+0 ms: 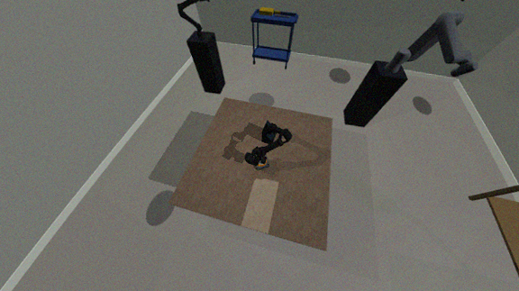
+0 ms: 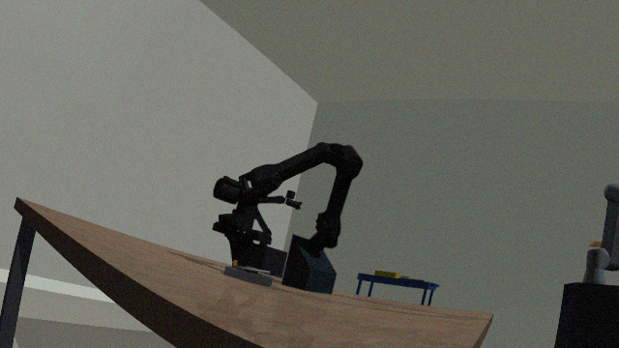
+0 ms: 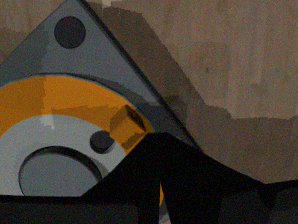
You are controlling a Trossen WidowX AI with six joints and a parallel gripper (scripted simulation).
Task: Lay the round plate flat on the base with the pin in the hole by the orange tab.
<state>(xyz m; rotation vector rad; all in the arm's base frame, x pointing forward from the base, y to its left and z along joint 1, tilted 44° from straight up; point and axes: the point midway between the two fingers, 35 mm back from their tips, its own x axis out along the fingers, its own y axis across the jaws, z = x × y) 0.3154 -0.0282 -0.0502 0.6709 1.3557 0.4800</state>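
Right now my gripper tip is 1 cm past the round orange plate and 3 cm to the right of it. Round my gripper tip: grey base: 2 cm behind, 5 cm to the left, 2 cm below.
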